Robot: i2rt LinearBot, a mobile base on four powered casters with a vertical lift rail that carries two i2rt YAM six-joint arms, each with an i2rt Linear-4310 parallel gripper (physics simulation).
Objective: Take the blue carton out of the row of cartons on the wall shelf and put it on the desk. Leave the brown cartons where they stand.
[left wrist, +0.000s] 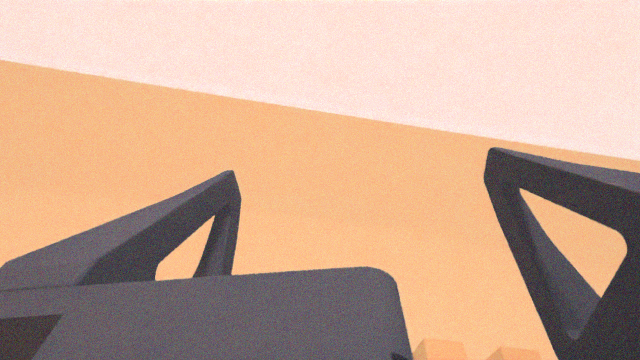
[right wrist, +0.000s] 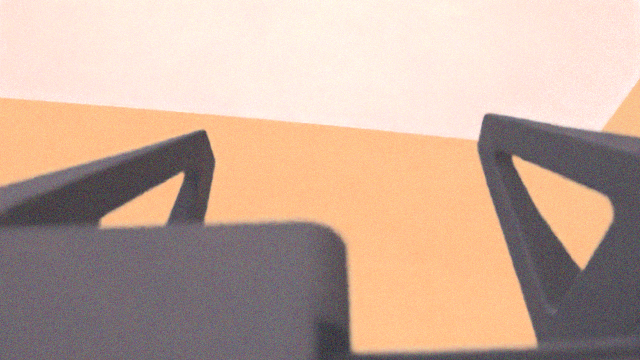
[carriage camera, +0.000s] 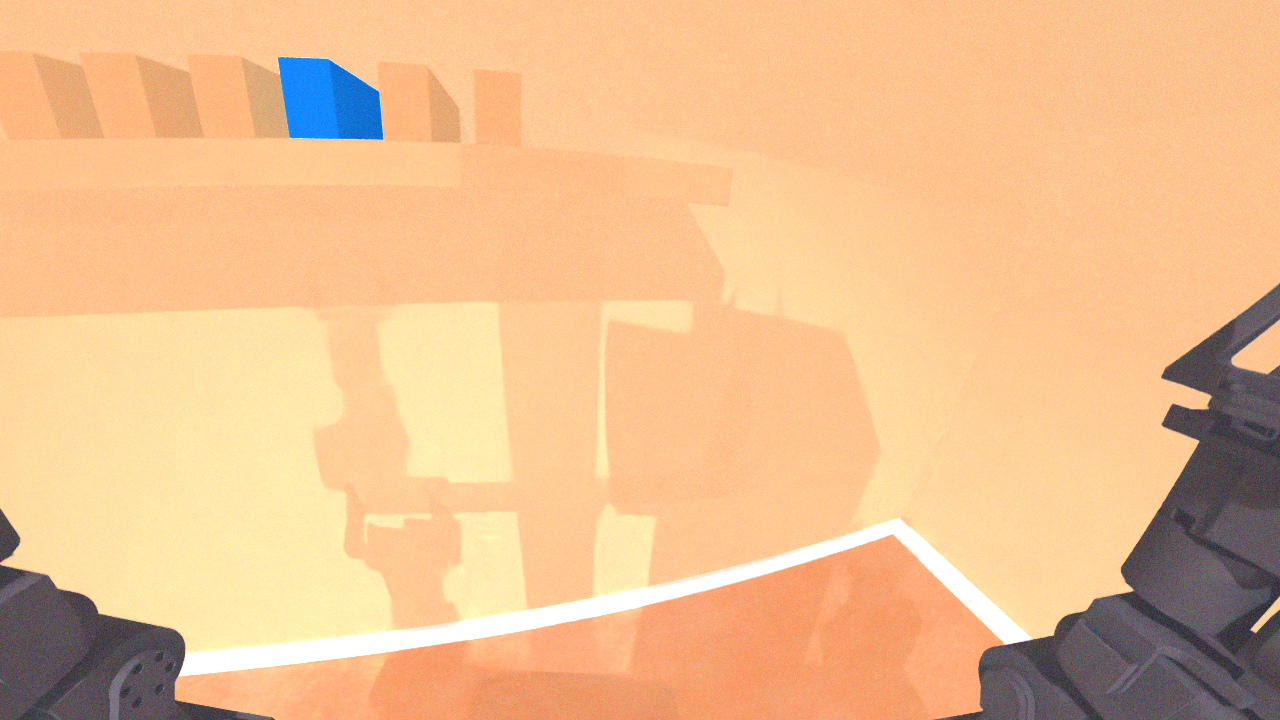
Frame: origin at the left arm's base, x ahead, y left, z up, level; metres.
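Seen in the pictures: left gripper, fingertip midpoint: (left wrist: 358, 173); right gripper, fingertip midpoint: (right wrist: 342, 137).
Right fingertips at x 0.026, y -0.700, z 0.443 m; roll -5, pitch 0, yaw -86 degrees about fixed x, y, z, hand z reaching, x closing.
A point is followed by its place in that frame.
The blue carton (carriage camera: 311, 98) @[x 0.360, y -0.009, z 0.505 m] stands upright in a row on the wall shelf (carriage camera: 554, 170) @[x 0.420, y -0.263, z 0.440 m], upper left in the carriage view. Brown cartons stand on both sides: one (carriage camera: 217, 96) @[x 0.336, y 0.083, z 0.506 m] to its left, one (carriage camera: 404, 100) @[x 0.384, y -0.102, z 0.507 m] to its right, and several more along the row. My left gripper (left wrist: 358, 173) @[x 0.023, y 0.004, z 0.439 m] is open and empty; the tops of two brown cartons (left wrist: 442, 349) @[x 0.382, y -0.097, z 0.532 m] (left wrist: 517, 354) @[x 0.407, y -0.193, z 0.536 m] show low in its view, beyond and below the fingers. My right gripper (right wrist: 342, 137) @[x 0.026, y -0.700, z 0.443 m] is open and empty, facing wall and ceiling. The desk does not show in these views.
The wall (carriage camera: 1029, 223) @[x 1.054, y -1.698, z 0.499 m] rises behind the shelf and meets another wall at the right. A white baseboard (carriage camera: 662, 591) @[x 0.750, y -0.559, z -0.837 m] runs along the reddish floor (carriage camera: 760, 644) @[x 0.585, y -0.887, z -0.899 m]. Shadows of the robot fall on the wall below the shelf. My arms stand at both lower edges of the carriage view.
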